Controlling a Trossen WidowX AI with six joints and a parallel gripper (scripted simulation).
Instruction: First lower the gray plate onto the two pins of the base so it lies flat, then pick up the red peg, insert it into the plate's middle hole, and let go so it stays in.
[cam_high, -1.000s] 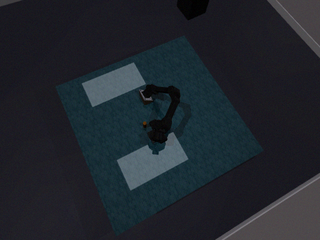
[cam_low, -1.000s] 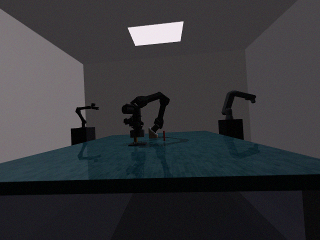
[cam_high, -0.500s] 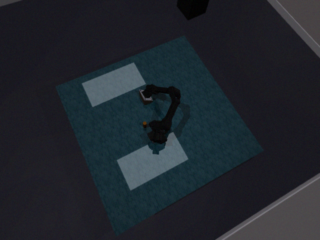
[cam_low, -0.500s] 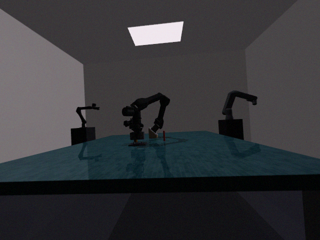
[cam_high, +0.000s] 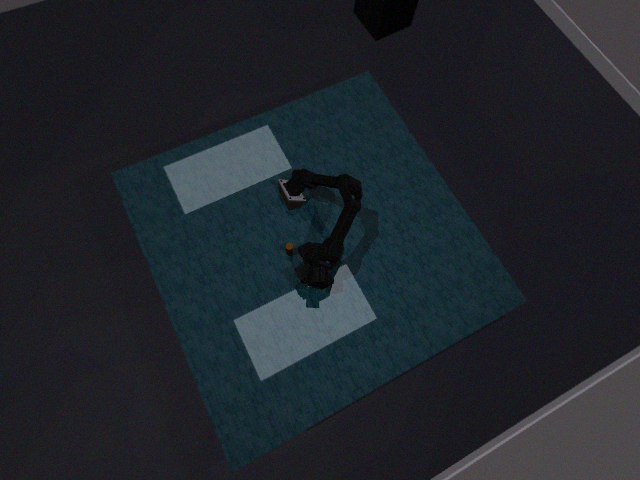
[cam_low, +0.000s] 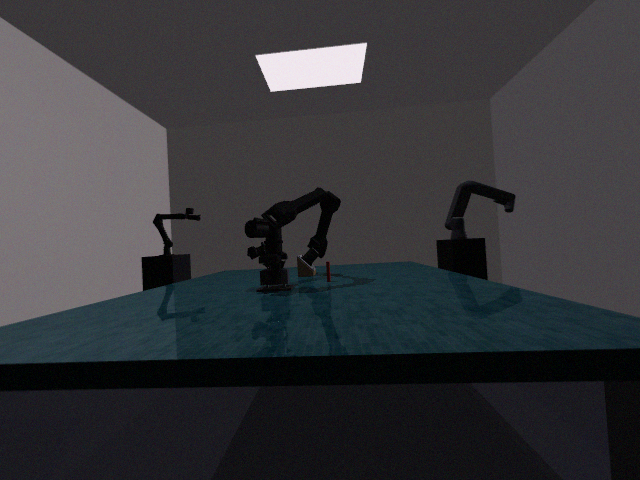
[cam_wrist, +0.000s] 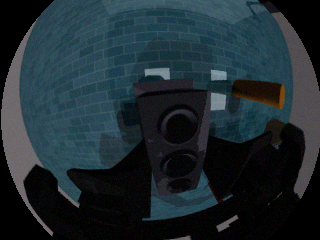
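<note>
Now: gripper tip 30 mm below the gray plate. The rest, counted from my gripper tip: dark flat base: 20 mm below; then red peg: 100 mm behind, 190 mm to the left, 10 mm above; then orange cylinder: 130 mm behind, 50 mm to the right, 10 mm above.
</note>
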